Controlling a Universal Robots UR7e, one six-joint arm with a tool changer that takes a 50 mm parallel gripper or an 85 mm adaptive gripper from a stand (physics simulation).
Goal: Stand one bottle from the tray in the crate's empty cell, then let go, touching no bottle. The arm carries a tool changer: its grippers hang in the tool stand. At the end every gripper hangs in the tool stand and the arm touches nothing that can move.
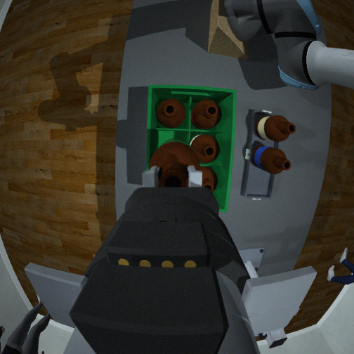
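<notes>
My gripper is shut on a brown bottle, held upright by its neck over the left side of the green crate. The crate's empty cell, middle left, shows partly behind the held bottle. Brown bottles stand in the crate at back left, back right, middle right and front right. The front left cell is hidden by the held bottle and gripper. The grey tray, right of the crate, holds a cream-banded bottle and a blue-banded bottle.
A tan block stands behind the crate. The arm's own links show at the back right. A pale plate lies at lower right, partly hidden by the gripper body. Pale panels flank the gripper body.
</notes>
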